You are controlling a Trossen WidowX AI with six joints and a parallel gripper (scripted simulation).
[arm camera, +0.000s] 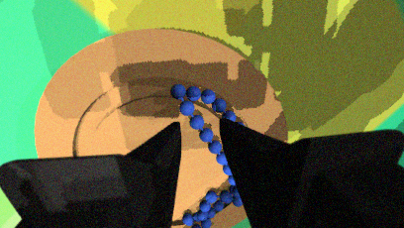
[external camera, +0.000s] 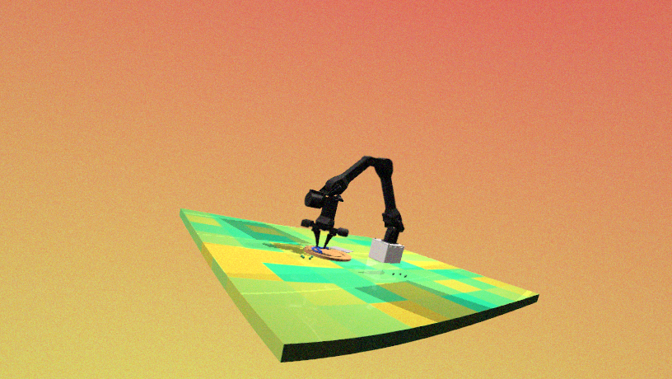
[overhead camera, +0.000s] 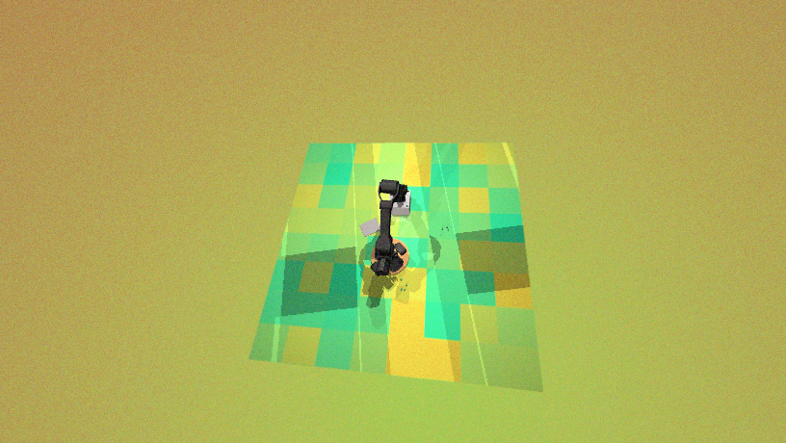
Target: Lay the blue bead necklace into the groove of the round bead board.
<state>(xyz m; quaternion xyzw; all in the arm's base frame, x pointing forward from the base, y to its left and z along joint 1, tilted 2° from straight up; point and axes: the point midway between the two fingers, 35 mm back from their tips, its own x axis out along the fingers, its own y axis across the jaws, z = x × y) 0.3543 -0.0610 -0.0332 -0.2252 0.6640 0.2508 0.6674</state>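
Now: gripper tip 5 cm past the round bead board and 2 cm above it. The rest, counted from my gripper tip: flat grey piece 23 cm behind, 11 cm to the right, 2 cm below.
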